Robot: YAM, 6 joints.
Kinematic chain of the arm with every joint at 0, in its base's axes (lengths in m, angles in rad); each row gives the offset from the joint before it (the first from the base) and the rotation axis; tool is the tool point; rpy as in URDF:
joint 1: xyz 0 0 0.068 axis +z
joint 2: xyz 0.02 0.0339 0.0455 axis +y
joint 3: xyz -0.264 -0.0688 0 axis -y
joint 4: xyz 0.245 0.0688 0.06 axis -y
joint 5: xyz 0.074 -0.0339 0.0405 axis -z
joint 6: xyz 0.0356 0 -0.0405 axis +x
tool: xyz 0 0 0 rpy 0 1.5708 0
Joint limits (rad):
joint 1: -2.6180..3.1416
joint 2: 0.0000..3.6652
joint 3: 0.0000..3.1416
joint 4: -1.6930..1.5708
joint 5: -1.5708..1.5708
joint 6: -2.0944..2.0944
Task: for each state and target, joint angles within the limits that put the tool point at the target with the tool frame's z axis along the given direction. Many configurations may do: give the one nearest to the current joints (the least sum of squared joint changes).
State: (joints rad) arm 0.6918 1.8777 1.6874 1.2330 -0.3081 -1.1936
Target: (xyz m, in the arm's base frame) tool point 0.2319 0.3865 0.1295 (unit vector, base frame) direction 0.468 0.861 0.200
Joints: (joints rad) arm 1.0268 2.2943 1.1134 1.3824 -0.0452 -1.1936
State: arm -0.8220 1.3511 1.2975 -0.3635 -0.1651 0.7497
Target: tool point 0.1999 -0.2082 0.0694 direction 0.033 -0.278 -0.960
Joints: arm -0.7843 1.8717 0.7790 -0.2531 0.1744 0.7497
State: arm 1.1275 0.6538 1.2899 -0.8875 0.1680 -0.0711
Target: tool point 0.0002 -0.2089 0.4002 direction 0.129 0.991 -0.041
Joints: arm 1.5528 0.1973 1.8476 -1.6916 0.1114 -0.0711
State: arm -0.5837 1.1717 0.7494 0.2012 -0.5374 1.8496
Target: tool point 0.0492 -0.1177 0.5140 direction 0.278 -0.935 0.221
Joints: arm -1.1351 0.8400 1.3918 -0.3266 0.1431 1.8496
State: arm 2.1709 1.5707 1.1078 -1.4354 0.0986 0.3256
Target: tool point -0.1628 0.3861 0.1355 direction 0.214 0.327 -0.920
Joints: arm 1.9979 2.1373 1.5075 -0.7176 0.3367 0.3256
